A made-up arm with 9 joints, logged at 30 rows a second.
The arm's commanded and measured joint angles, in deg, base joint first. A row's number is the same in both.
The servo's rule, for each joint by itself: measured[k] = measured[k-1] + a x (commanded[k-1-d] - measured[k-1]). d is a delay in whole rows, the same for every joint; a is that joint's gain. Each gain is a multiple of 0.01, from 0.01 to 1. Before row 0 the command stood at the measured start. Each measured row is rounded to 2 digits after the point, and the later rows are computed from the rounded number. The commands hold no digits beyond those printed.
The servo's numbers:
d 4
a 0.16 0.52 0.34 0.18 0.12 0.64 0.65 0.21 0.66
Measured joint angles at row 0: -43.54 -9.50 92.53 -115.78 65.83 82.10 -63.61 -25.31 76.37
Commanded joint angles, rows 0 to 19: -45.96 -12.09 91.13 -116.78 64.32 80.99 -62.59 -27.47 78.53; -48.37 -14.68 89.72 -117.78 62.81 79.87 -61.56 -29.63 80.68; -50.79 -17.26 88.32 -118.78 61.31 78.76 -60.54 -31.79 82.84; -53.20 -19.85 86.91 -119.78 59.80 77.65 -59.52 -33.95 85.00; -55.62 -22.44 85.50 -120.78 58.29 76.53 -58.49 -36.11 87.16; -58.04 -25.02 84.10 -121.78 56.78 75.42 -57.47 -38.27 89.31; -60.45 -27.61 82.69 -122.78 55.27 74.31 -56.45 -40.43 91.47; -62.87 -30.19 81.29 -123.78 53.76 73.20 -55.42 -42.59 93.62; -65.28 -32.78 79.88 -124.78 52.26 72.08 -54.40 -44.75 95.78; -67.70 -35.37 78.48 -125.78 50.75 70.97 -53.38 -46.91 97.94; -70.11 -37.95 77.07 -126.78 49.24 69.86 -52.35 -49.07 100.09; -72.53 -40.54 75.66 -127.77 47.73 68.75 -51.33 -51.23 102.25; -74.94 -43.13 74.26 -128.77 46.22 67.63 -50.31 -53.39 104.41; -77.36 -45.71 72.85 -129.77 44.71 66.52 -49.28 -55.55 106.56; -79.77 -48.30 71.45 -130.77 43.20 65.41 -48.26 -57.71 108.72; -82.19 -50.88 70.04 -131.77 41.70 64.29 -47.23 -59.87 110.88; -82.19 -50.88 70.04 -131.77 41.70 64.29 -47.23 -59.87 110.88; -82.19 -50.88 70.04 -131.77 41.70 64.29 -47.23 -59.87 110.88; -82.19 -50.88 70.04 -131.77 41.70 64.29 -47.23 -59.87 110.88; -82.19 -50.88 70.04 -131.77 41.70 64.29 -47.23 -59.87 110.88
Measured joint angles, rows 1 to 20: -43.54 -9.50 92.53 -115.78 65.83 82.10 -63.61 -25.31 76.37; -43.54 -9.50 92.53 -115.78 65.83 82.10 -63.61 -25.31 76.37; -43.54 -9.50 92.53 -115.78 65.83 82.10 -63.61 -25.31 76.37; -43.54 -9.50 92.53 -115.78 65.83 82.10 -63.61 -25.31 76.37; -43.93 -10.85 92.05 -115.96 65.65 81.39 -62.95 -25.76 77.80; -44.64 -12.84 91.26 -116.29 65.31 80.42 -62.05 -26.57 79.70; -45.62 -15.14 90.26 -116.74 64.83 79.36 -61.07 -27.67 81.77; -46.83 -17.59 89.12 -117.29 64.23 78.27 -60.06 -28.99 83.90; -48.24 -20.11 87.89 -117.92 63.52 77.16 -59.04 -30.49 86.05; -49.81 -22.66 86.60 -118.61 62.71 76.05 -58.02 -32.12 88.20; -51.51 -25.23 85.27 -119.36 61.82 74.94 -57.00 -33.87 90.36; -53.33 -27.81 83.92 -120.16 60.85 73.83 -55.97 -35.70 92.51; -55.24 -30.39 82.55 -120.99 59.82 72.71 -54.95 -37.60 94.67; -57.23 -32.98 81.17 -121.85 58.73 71.60 -53.93 -39.56 96.83; -59.29 -35.56 79.78 -122.74 57.59 70.49 -52.90 -41.56 98.98; -61.41 -38.15 78.38 -123.65 56.41 69.38 -51.88 -43.59 101.14; -63.57 -40.74 76.98 -124.57 55.19 68.26 -50.86 -45.65 103.30; -65.78 -43.32 75.58 -125.51 53.93 67.15 -49.83 -47.73 105.45; -68.02 -45.91 74.18 -126.46 52.64 66.04 -48.81 -49.83 107.61; -70.29 -48.49 72.77 -127.42 51.33 64.92 -47.78 -51.94 109.77
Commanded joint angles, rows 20 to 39: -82.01 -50.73 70.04 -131.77 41.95 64.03 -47.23 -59.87 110.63; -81.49 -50.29 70.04 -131.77 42.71 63.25 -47.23 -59.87 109.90; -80.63 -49.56 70.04 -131.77 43.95 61.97 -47.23 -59.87 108.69; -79.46 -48.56 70.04 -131.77 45.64 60.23 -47.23 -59.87 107.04; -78.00 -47.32 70.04 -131.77 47.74 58.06 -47.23 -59.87 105.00; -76.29 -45.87 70.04 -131.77 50.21 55.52 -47.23 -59.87 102.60; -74.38 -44.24 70.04 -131.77 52.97 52.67 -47.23 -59.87 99.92; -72.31 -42.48 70.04 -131.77 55.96 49.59 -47.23 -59.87 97.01; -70.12 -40.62 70.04 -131.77 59.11 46.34 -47.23 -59.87 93.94; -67.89 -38.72 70.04 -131.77 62.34 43.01 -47.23 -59.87 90.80; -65.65 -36.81 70.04 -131.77 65.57 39.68 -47.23 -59.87 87.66; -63.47 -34.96 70.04 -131.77 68.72 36.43 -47.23 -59.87 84.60; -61.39 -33.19 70.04 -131.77 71.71 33.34 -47.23 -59.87 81.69; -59.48 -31.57 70.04 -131.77 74.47 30.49 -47.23 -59.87 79.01; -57.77 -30.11 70.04 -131.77 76.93 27.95 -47.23 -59.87 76.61; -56.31 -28.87 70.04 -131.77 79.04 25.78 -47.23 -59.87 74.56; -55.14 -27.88 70.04 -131.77 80.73 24.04 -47.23 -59.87 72.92; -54.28 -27.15 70.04 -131.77 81.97 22.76 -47.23 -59.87 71.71; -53.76 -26.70 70.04 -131.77 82.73 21.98 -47.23 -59.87 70.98; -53.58 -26.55 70.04 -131.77 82.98 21.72 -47.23 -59.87 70.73
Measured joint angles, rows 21 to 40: -72.19 -49.73 71.84 -128.20 50.17 64.52 -47.42 -53.61 110.50; -73.79 -50.33 71.23 -128.84 49.15 64.37 -47.30 -54.92 110.75; -75.13 -50.62 70.83 -129.37 48.26 64.32 -47.25 -55.96 110.84; -76.26 -50.76 70.56 -129.80 47.47 64.30 -47.24 -56.78 110.87; -77.18 -50.74 70.38 -130.15 46.81 64.13 -47.23 -57.43 110.71; -77.87 -50.51 70.26 -130.44 46.32 63.57 -47.23 -57.94 110.18; -78.31 -50.02 70.19 -130.68 46.04 62.55 -47.23 -58.35 109.20; -78.49 -49.26 70.14 -130.88 45.99 61.07 -47.23 -58.67 107.77; -78.41 -48.25 70.11 -131.04 46.20 59.14 -47.23 -58.92 105.94; -78.07 -47.01 70.09 -131.17 46.68 56.82 -47.23 -59.12 103.74; -77.48 -45.57 70.07 -131.28 47.43 54.16 -47.23 -59.28 101.22; -76.65 -43.96 70.06 -131.37 48.45 51.24 -47.23 -59.40 98.44; -75.61 -42.22 70.05 -131.44 49.73 48.10 -47.23 -59.50 95.47; -74.37 -40.40 70.05 -131.50 51.24 44.84 -47.23 -59.58 92.39; -72.97 -38.53 70.05 -131.55 52.96 41.54 -47.23 -59.64 89.27; -71.45 -36.67 70.05 -131.59 54.85 38.27 -47.23 -59.69 86.19; -69.84 -34.86 70.05 -131.62 56.87 35.11 -47.23 -59.73 83.22; -68.18 -33.15 70.05 -131.65 58.98 32.15 -47.23 -59.76 80.44; -66.51 -31.57 70.05 -131.67 61.13 29.46 -47.23 -59.78 77.91; -64.88 -30.17 70.05 -131.69 63.28 27.10 -47.23 -59.80 75.70
